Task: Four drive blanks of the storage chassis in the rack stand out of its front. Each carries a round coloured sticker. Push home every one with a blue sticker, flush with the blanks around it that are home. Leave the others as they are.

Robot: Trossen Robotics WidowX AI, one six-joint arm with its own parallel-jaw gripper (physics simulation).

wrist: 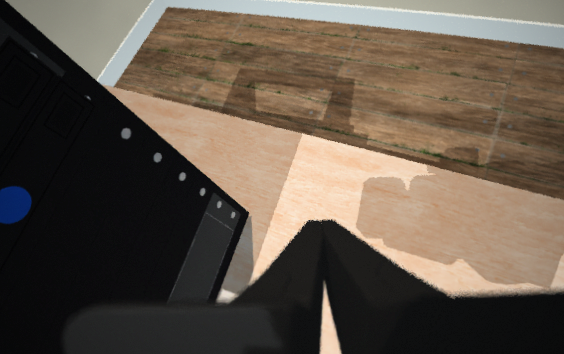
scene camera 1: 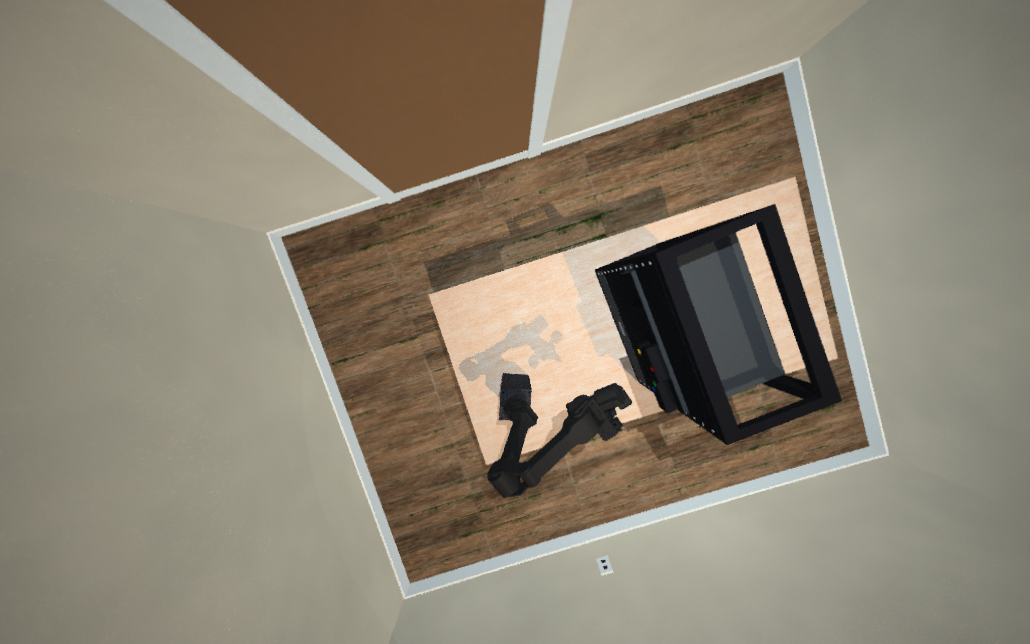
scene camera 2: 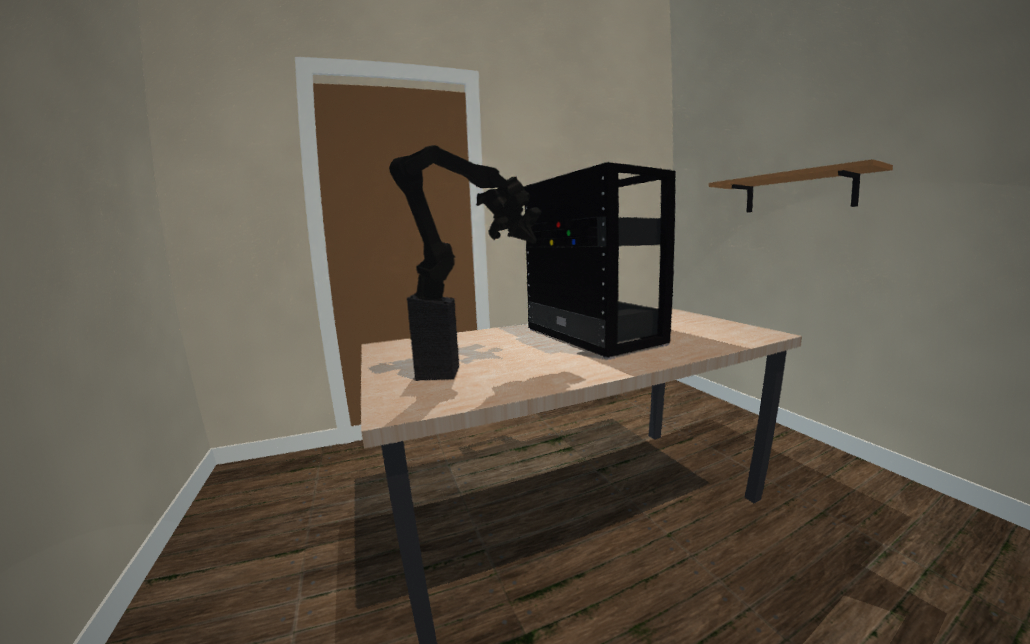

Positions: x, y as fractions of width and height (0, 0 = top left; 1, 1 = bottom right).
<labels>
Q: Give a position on a rack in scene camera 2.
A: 0.56, 0.45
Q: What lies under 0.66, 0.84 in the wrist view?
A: The gripper.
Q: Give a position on a rack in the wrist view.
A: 0.23, 0.62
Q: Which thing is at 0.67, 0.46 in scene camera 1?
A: A rack.
</labels>
